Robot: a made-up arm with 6 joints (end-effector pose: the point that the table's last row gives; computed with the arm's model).
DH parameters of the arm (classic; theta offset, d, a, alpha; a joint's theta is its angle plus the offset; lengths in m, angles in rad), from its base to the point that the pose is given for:
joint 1: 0 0.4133 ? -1.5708
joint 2: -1.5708 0 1.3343 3.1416
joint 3: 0 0 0.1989 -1.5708
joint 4: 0 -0.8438 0 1.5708
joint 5: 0 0 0 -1.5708
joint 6: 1.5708 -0.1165 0 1.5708
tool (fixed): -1.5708 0 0 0
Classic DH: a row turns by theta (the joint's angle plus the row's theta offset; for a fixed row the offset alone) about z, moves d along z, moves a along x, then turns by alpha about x.
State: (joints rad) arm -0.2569 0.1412 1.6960 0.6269 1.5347 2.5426
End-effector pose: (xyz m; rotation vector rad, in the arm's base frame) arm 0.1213 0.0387 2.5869 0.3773 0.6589 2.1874
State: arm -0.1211 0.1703 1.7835 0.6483 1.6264 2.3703
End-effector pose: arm 0.1063 0.0578 2.5525 0.2528 0.9073 2.2012
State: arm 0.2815 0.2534 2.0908 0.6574 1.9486 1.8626
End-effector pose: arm 0.0280 0.0770 2.4025 -0.3259 1.4046 1.9948
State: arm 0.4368 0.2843 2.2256 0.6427 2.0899 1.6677
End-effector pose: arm -0.0002 0.0668 2.3254 -0.5589 1.4406 1.8387
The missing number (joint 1, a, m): 0.1993
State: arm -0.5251 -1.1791 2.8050 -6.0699 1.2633 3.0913
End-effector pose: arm -1.1906 0.7169 0.0620 -2.4348 0.3847 1.3244
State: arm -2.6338 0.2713 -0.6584 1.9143 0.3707 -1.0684
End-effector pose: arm -1.0943 -0.6544 1.0460 0.7292 0.8735 -1.6546
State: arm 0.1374 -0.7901 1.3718 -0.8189 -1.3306 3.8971
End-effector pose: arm -1.3340 -0.1010 2.0082 1.9186 0.7263 1.3365
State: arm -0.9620 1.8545 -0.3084 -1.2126 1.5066 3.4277
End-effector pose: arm 0.5992 -1.0500 -0.8003 1.2910 -2.3923 -1.2668
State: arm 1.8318 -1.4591 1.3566 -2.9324 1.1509 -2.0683
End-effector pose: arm 0.5378 -1.9279 0.7575 0.6085 -1.3187 0.4281
